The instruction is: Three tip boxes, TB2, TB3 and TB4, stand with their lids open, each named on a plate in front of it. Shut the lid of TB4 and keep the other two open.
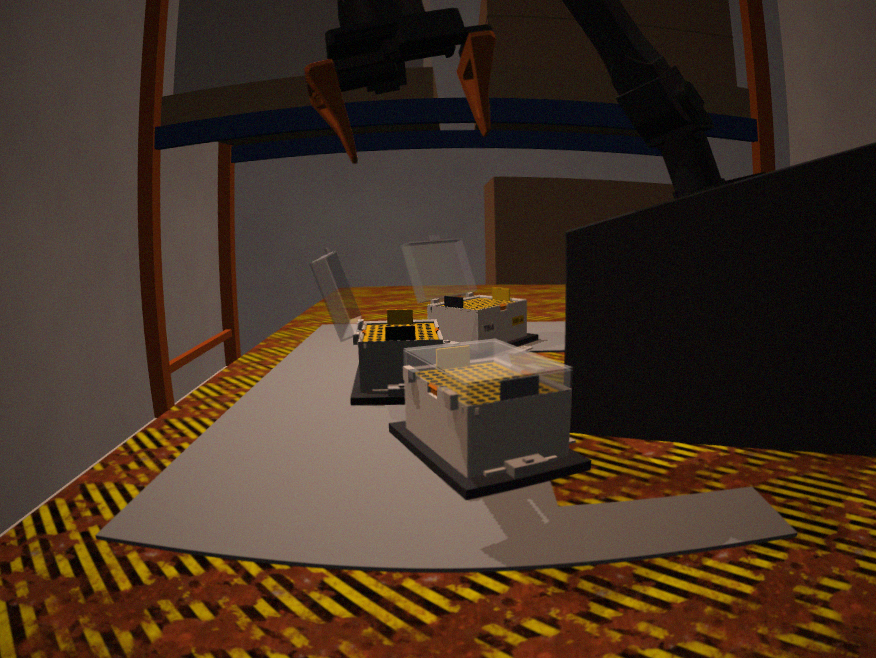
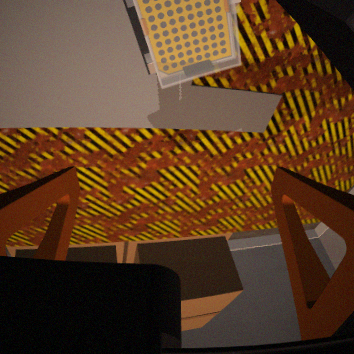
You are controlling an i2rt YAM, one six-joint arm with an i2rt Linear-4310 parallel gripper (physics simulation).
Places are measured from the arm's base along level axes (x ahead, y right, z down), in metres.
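Pixels of known places: gripper, between the fingertips: (image 1: 422, 146) (image 2: 175, 177).
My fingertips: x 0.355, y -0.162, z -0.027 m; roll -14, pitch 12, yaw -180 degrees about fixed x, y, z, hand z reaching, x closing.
For each thing: its middle in the pictures, then the offset to it from my fingertips. Level surfaces: height alone.
- far box, middle of its body: (image 1: 485, 322) dy +0.408, dx -0.148, dz +0.203 m
- middle box, middle of its body: (image 1: 412, 354) dy +0.236, dx -0.021, dz +0.203 m
- grey mat, height of its surface: dz +0.236 m
- yellow-and-black striped surface, height of its surface: dz +0.239 m
The far box (image 1: 506, 324) has small side lettering that looks like TB4; its clear lid (image 1: 439, 269) stands open, leaning back. The middle box (image 1: 378, 368) is dark-sided, and its clear lid (image 1: 332, 283) stands open to the left. The near box (image 1: 516, 432) (image 2: 192, 35) is pale, with a clear lid (image 1: 532, 359) (image 2: 200, 77) lying shut over its yellow tip rack. I cannot read the names of the middle and near boxes. My gripper (image 1: 419, 148) (image 2: 175, 177) is open and empty, high above the boxes and touching none of them.
The boxes stand on a grey mat (image 1: 283, 460) (image 2: 65, 65) over a yellow-and-black striped surface (image 1: 396, 609) (image 2: 175, 150). A large dark block (image 1: 708, 304) stands at the right. A rack with orange posts (image 1: 150, 212) and blue beams, and cardboard boxes (image 1: 524, 226) (image 2: 185, 270), stand around.
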